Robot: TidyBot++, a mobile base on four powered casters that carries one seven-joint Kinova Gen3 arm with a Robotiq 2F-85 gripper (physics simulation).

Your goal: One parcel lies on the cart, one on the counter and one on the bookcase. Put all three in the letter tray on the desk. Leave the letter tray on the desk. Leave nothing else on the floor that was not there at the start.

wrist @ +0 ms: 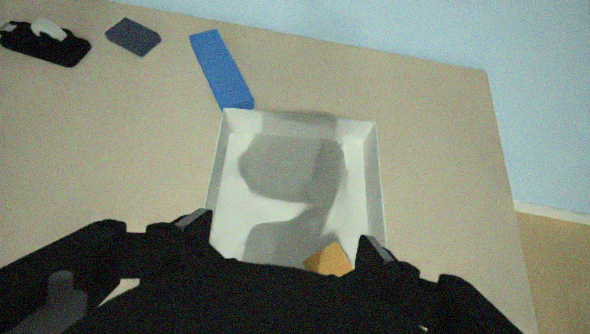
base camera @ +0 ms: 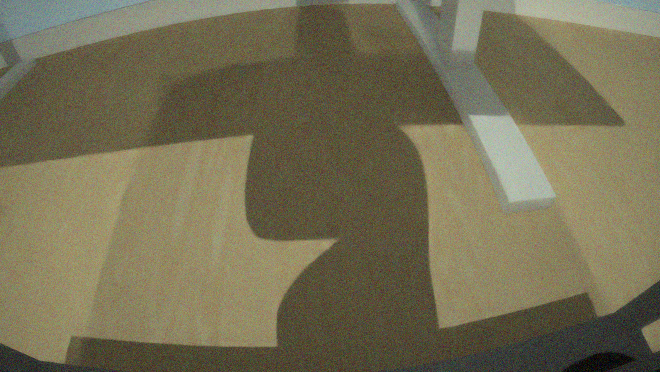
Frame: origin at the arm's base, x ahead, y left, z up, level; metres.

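Seen in the pictures: gripper, fingertip midpoint: (wrist: 284,238).
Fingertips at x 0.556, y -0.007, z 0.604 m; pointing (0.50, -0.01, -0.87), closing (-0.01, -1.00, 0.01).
Pixels of each thing's top centre, then the offset from my fingertips to it. Level surfaces: height alone.
- white letter tray at its top centre: (wrist: 295,220) 0.067 m ahead, 0.017 m right, 0.211 m down
- desk at its surface level: 0.281 m down
- orange-brown parcel at its top centre: (wrist: 332,268) 0.014 m ahead, 0.076 m right, 0.228 m down
- blue block at its top centre: (wrist: 219,65) 0.359 m ahead, 0.170 m left, 0.251 m down
- dark grey-blue block at its top centre: (wrist: 131,33) 0.419 m ahead, 0.371 m left, 0.263 m down
- black object with a light top, top centre: (wrist: 20,15) 0.363 m ahead, 0.530 m left, 0.211 m down
The white letter tray (wrist: 216,170) stands on the desk (wrist: 440,150) in the wrist view. An orange-brown parcel (wrist: 330,260) shows in part inside the tray, near its lower right, below and between the fingers; the rest of it is hidden behind the gripper. My gripper (wrist: 284,238) is open, over the near part of the tray, with nothing between its fingers. The tray's near edge is hidden by the gripper. No other parcel can be made out in the tray's visible part. The cart, counter and bookcase do not show.
A blue block (wrist: 222,70) lies against the tray's far left corner. A dark grey-blue block (wrist: 133,37) and a black object with a light top (wrist: 45,42) lie farther left on the desk. In the base view, a white desk foot (base camera: 512,160) stands on the floor at the right.
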